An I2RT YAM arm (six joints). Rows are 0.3 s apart.
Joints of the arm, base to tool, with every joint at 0 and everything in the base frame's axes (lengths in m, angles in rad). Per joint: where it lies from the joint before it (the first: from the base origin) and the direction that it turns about. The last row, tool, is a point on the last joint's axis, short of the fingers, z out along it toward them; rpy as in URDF.
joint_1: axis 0 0 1 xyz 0 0 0.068
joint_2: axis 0 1 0 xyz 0.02 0.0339 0.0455
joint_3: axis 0 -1 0 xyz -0.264 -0.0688 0
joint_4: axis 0 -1 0 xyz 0.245 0.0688 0.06
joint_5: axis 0 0 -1 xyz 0.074 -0.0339 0.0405
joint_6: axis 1 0 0 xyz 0.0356 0 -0.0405
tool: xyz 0 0 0 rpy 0 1.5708 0
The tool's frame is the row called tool.
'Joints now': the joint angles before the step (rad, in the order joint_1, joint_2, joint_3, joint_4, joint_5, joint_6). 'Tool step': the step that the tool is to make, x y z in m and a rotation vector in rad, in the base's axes. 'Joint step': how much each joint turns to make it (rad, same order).
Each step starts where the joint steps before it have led.
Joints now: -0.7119 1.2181 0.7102 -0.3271 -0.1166 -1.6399
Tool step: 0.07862 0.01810 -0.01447 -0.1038 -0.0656 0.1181
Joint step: 0.2316 0.2358 0.0765 0.2746 0.1151 0.0445
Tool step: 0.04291 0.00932 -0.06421 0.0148 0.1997 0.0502
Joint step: 0.0921 0.2978 0.0770 0.0340 0.0798 -0.0183
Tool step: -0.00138 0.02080 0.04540 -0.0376 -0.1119 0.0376
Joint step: 0.0584 -0.1500 0.0045 -0.0381 0.0106 0.0183
